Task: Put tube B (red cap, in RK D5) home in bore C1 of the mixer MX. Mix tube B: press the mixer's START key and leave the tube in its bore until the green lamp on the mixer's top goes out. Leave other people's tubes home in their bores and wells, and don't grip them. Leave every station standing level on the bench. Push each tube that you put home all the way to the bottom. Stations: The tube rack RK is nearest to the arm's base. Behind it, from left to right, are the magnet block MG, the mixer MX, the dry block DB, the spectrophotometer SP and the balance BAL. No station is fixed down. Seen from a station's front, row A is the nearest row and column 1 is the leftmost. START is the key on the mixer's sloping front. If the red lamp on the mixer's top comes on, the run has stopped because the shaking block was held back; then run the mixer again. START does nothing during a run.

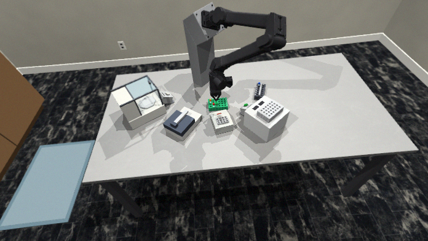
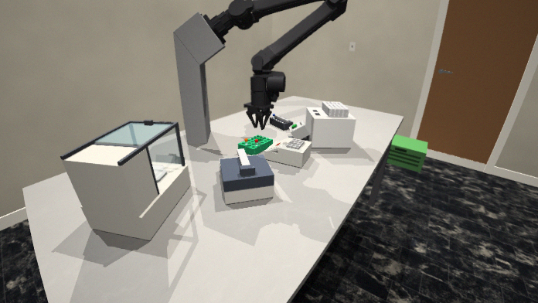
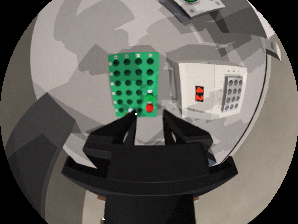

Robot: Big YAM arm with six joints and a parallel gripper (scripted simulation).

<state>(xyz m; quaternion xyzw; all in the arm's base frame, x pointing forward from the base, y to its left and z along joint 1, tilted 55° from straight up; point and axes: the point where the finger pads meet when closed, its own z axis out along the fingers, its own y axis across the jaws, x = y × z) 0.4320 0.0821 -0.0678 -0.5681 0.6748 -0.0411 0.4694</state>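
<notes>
The pale-capped tube lies 8 cm below my hand. Also, from my hand: green tube rack RK (9 cm below, 3 cm behind, 1 cm to the left); dry block DB (13 cm ahead, 7 cm below, 3 cm to the left); green start key (19 cm to the left, 4 cm ahead, 3 cm below).
</notes>
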